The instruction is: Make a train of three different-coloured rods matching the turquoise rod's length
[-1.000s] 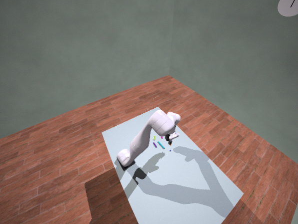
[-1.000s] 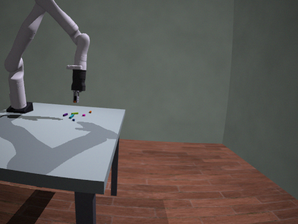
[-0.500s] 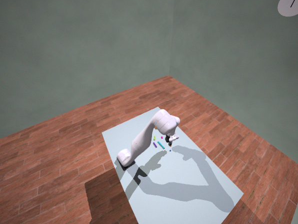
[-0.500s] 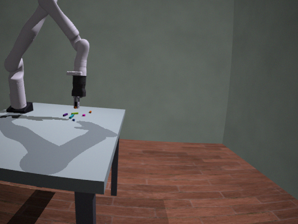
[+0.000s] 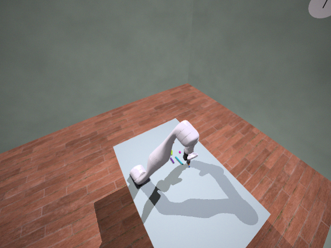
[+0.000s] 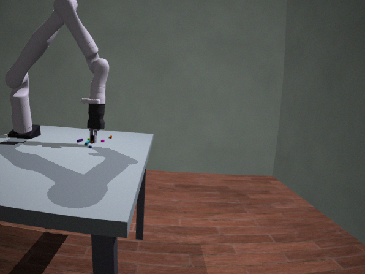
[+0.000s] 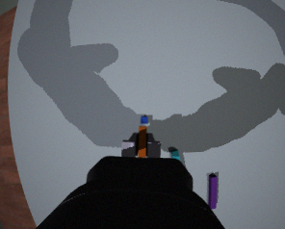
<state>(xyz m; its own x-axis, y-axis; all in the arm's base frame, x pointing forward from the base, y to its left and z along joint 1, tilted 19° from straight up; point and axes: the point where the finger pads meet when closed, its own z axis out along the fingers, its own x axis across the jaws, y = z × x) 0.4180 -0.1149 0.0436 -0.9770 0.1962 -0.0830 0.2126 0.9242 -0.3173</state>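
Right now the blue rod is 30 mm to the right of my hand, 30 mm below it and 10 mm behind it. Round my hand: turquoise rod: 80 mm to the left, 40 mm behind, 30 mm below; then magenta rod: 140 mm to the left, 30 mm below, 20 mm ahead; then purple rod: 110 mm to the left, 100 mm behind, 30 mm below.
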